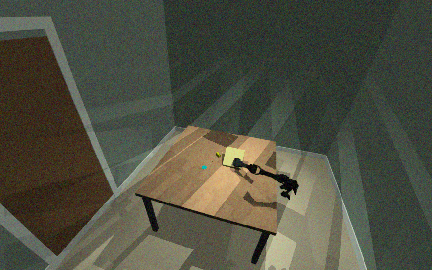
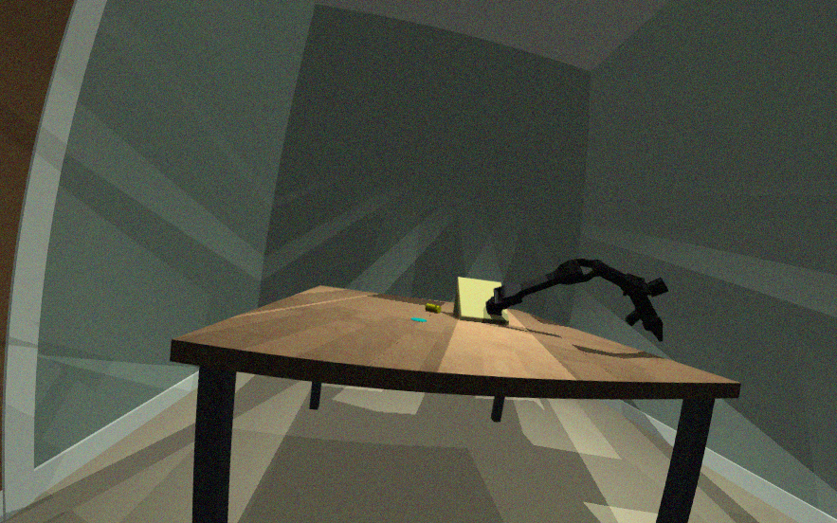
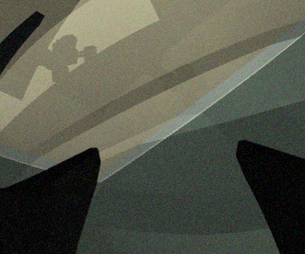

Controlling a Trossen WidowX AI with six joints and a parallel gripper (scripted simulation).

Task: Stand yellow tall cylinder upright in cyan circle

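Now: the yellow cylinder 83 cm ahead of my gripper tip, 39 cm to the right of it and 3 cm below it. Round my gripper tip: cyan circle 92 cm ahead, 14 cm to the right, 4 cm below.
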